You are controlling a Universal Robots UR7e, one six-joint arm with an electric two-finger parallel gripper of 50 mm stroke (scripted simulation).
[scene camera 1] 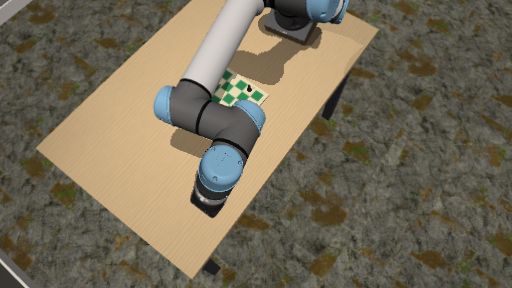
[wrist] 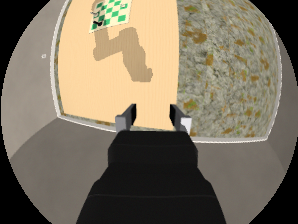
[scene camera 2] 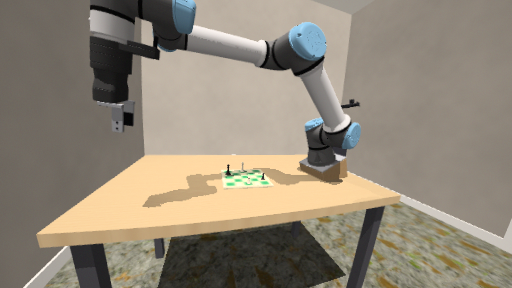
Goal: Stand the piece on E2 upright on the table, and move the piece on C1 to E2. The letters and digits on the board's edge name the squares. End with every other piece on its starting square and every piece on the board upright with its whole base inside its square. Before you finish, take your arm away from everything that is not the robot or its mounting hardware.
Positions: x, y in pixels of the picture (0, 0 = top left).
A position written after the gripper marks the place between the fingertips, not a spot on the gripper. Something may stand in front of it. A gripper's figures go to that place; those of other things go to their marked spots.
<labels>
The gripper [scene camera 2: 123, 128]: 0.51 m from the lens. A chessboard [scene camera 2: 237, 180]: 0.75 m from the lens.
</labels>
